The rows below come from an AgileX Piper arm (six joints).
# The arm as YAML. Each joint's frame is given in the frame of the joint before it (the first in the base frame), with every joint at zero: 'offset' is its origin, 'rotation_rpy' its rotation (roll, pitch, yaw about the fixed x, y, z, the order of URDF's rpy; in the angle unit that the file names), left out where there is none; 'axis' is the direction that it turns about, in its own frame. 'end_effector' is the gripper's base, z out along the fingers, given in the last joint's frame.
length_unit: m
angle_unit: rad
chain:
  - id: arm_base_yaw
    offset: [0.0, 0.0, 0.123]
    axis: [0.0, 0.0, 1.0]
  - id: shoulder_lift
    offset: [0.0, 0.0, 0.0]
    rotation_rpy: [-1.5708, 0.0, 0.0]
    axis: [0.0, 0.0, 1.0]
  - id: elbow
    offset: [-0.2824, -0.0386, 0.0]
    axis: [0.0, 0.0, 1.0]
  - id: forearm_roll
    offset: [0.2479, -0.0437, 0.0]
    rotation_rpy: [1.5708, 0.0, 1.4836]
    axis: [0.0, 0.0, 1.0]
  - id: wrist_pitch
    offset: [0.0, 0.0, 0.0]
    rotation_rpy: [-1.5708, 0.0, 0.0]
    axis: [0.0, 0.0, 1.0]
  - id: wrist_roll
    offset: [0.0, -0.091, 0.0]
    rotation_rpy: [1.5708, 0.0, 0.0]
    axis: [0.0, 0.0, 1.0]
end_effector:
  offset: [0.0, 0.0, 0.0]
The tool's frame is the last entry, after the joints.
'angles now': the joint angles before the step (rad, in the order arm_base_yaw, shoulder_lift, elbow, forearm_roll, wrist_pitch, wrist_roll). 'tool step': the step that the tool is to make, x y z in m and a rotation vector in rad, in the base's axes. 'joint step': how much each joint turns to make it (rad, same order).
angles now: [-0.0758 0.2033 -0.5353 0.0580 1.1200 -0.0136]
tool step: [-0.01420 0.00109 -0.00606 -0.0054 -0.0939 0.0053]
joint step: [0.0068 -0.1106 0.0297 0.0000 -0.0133 0.0014]
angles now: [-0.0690 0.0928 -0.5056 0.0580 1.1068 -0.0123]
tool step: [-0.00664 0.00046 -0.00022 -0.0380 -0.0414 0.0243]
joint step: [0.0010 -0.0439 0.0010 0.0000 0.0012 -0.0421]
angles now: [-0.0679 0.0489 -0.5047 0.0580 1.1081 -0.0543]
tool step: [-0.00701 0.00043 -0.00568 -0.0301 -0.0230 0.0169]
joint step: [-0.0001 -0.0534 0.0157 -0.0010 0.0144 -0.0320]
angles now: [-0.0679 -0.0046 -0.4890 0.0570 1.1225 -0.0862]
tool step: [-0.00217 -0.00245 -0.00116 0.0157 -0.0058 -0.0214]
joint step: [0.0191 -0.0138 0.0021 -0.0296 0.0050 0.0475]
